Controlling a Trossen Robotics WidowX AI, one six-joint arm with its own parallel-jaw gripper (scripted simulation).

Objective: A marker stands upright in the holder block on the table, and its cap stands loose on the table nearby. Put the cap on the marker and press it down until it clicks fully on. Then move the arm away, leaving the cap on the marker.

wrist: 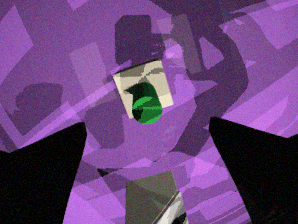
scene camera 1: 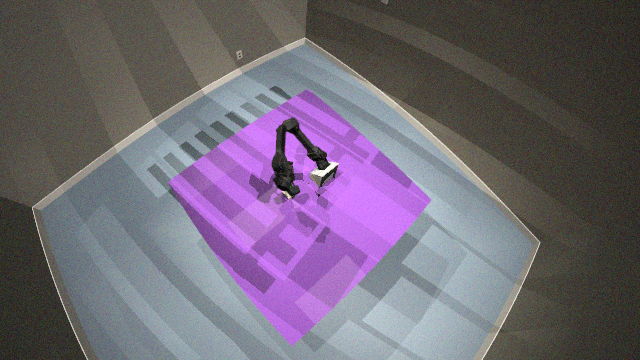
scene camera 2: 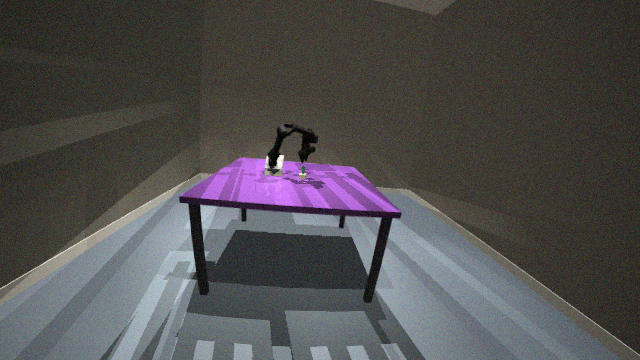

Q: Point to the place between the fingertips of my gripper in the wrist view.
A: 149, 126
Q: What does my gripper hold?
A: Nothing.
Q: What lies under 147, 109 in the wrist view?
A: A green cap.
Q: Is my gripper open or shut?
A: Open.
